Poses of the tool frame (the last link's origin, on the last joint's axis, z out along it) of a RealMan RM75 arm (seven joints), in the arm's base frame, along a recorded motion.
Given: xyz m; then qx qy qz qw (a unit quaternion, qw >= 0).
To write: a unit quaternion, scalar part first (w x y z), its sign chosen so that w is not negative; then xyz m. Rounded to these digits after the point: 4 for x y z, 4 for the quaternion.
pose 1, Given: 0.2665 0.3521 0.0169 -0.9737 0.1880 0.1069 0.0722
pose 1, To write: 0.0722 -0.9737 0.1880 0.1069 0.2665 0.3521 0.0169
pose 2, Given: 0.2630 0.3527 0.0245 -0.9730 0.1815 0.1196 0.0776
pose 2, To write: 0.0776 -0.9730 0.1815 0.1196 0.2630 0.3527 0.0245
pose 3, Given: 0.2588 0.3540 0.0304 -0.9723 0.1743 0.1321 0.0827
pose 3, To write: 0.0827 -0.9723 0.1743 0.1321 0.2588 0.3540 0.0304
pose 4, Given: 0.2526 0.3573 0.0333 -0.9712 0.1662 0.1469 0.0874
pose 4, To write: 0.0874 -0.9712 0.1662 0.1469 0.2526 0.3573 0.0333
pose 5, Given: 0.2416 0.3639 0.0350 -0.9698 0.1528 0.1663 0.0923
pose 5, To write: 0.0923 -0.9698 0.1528 0.1663 0.2416 0.3639 0.0350
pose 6, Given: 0.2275 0.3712 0.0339 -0.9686 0.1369 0.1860 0.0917
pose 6, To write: 0.0917 -0.9686 0.1369 0.1860 0.2275 0.3712 0.0339
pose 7, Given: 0.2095 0.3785 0.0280 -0.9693 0.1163 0.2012 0.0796
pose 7, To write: 0.0796 -0.9693 0.1163 0.2012 0.2095 0.3785 0.0280
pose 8, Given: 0.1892 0.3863 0.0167 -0.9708 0.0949 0.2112 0.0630
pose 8, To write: 0.0630 -0.9708 0.0949 0.2112 0.1892 0.3863 0.0167
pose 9, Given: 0.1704 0.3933 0.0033 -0.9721 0.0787 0.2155 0.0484
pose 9, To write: 0.0484 -0.9721 0.0787 0.2155 0.1704 0.3933 0.0033
